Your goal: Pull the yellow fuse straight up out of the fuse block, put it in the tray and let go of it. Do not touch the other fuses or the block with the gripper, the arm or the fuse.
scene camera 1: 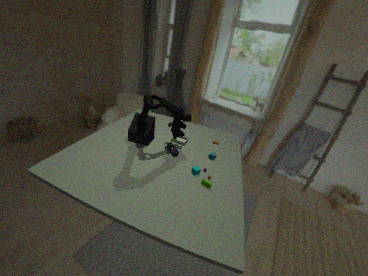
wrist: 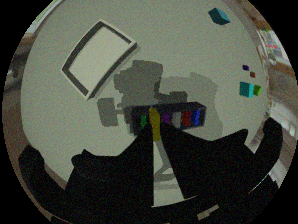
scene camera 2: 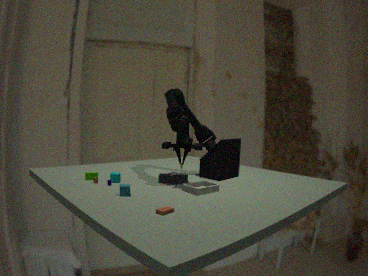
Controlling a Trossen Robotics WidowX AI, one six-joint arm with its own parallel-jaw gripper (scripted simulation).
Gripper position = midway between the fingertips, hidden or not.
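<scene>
The gripper (wrist: 155, 126) has a yellow fuse in its grip.
</scene>
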